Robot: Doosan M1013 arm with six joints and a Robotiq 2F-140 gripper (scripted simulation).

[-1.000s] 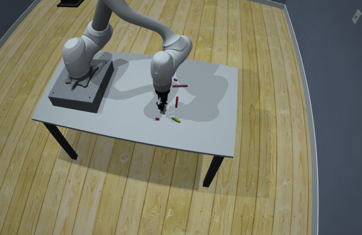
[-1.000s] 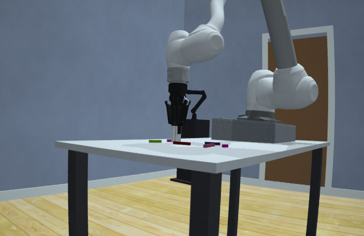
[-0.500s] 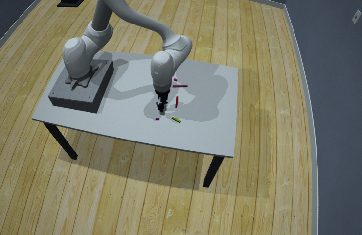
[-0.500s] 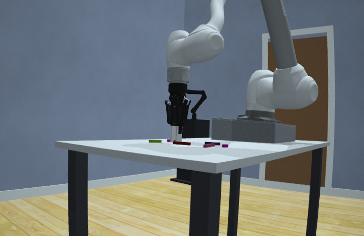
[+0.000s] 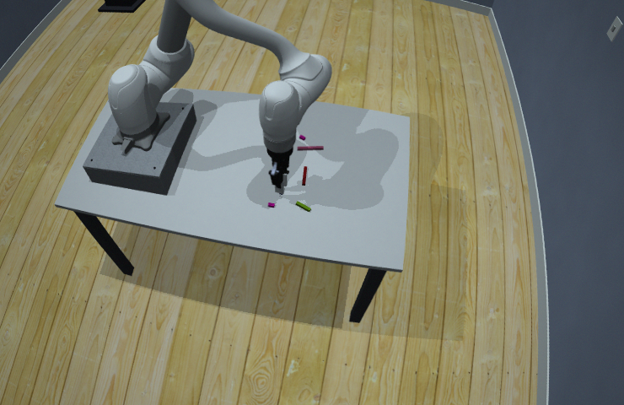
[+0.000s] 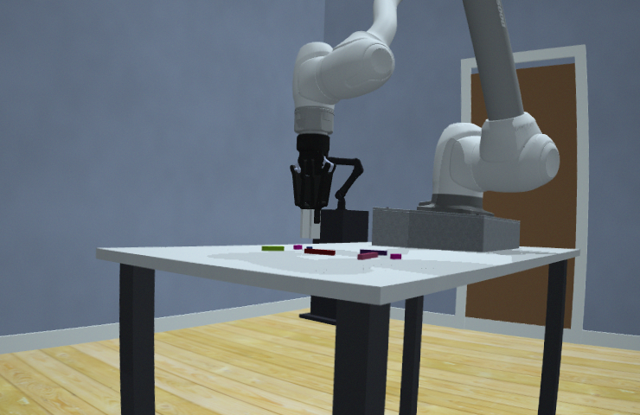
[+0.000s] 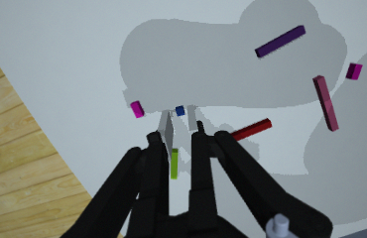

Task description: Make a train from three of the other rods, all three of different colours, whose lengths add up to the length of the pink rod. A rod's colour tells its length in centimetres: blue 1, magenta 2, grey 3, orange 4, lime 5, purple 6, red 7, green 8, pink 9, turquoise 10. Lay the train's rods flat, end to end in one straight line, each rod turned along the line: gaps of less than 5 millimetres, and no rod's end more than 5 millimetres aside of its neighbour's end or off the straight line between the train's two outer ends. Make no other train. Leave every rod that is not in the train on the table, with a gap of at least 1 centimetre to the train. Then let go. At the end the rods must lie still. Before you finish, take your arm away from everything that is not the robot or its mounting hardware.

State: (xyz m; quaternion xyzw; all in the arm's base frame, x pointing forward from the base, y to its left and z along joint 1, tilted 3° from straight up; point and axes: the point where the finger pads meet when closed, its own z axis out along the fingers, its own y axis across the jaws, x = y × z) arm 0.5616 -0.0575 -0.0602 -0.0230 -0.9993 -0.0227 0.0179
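Right now the blue rod is 60 mm below my hand. The rest, counted from my hand: red rod: 50 mm ahead, 80 mm to the left, 60 mm below; then purple rod: 60 mm behind, 140 mm to the left, 60 mm below; then lime rod: 80 mm ahead, 30 mm to the right, 60 mm below.
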